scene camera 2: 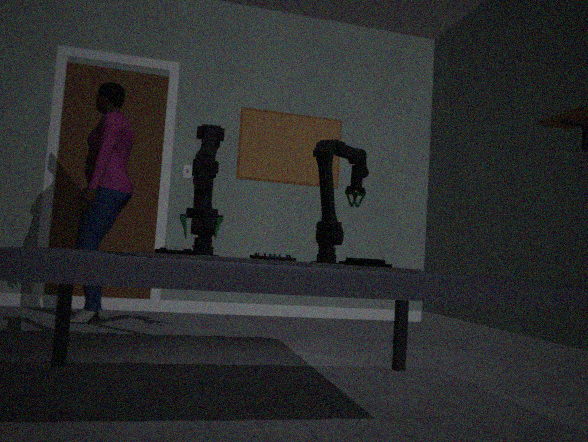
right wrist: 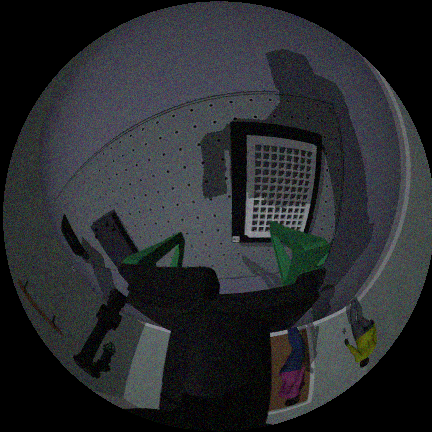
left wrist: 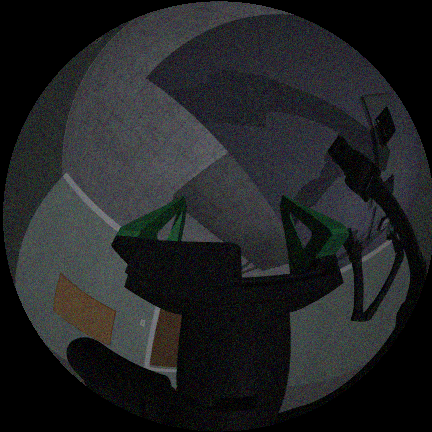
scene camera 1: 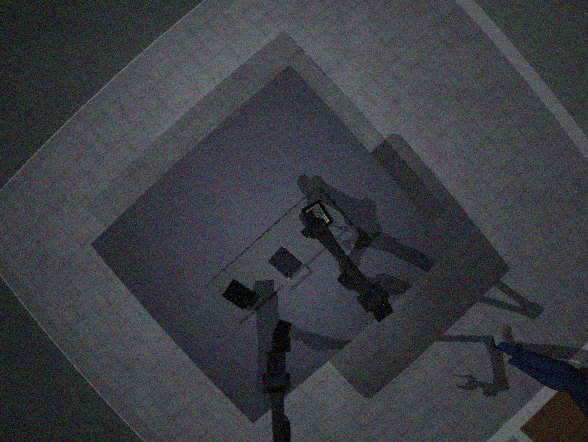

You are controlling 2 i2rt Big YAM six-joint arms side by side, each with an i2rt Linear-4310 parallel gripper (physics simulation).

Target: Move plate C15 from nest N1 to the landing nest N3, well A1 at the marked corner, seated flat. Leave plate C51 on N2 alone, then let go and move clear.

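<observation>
A white multi-well plate (scene camera 1: 324, 214) (right wrist: 280, 182) sits in a black nest (scene camera 1: 329, 221) (right wrist: 239, 175), with a small pale tag at one corner. A grey nest (scene camera 1: 285, 262) (right wrist: 111, 232) is in the middle; small upright points show on the middle block (scene camera 2: 272, 257) in scene camera 2. A black block (scene camera 1: 240, 294) (scene camera 2: 365, 261) (right wrist: 73, 237) is at the far end. Labels C15, C51 and N1 to N3 cannot be read. My right gripper (scene camera 2: 201, 235) (right wrist: 224, 231) is open and empty, above the white plate's near side. My left gripper (scene camera 2: 355, 204) (left wrist: 233, 199) is open and empty, high up, away from the plates.
A perforated board (scene camera 1: 250, 265) (right wrist: 175, 205) lies under the nests on the table (scene camera 1: 200, 200) (scene camera 2: 225, 272). The arms cast dark shadows on both. A person in pink (scene camera 2: 115, 142) (right wrist: 291, 382) stands beyond the table. Another in yellow (right wrist: 366, 345) shows in the right wrist view.
</observation>
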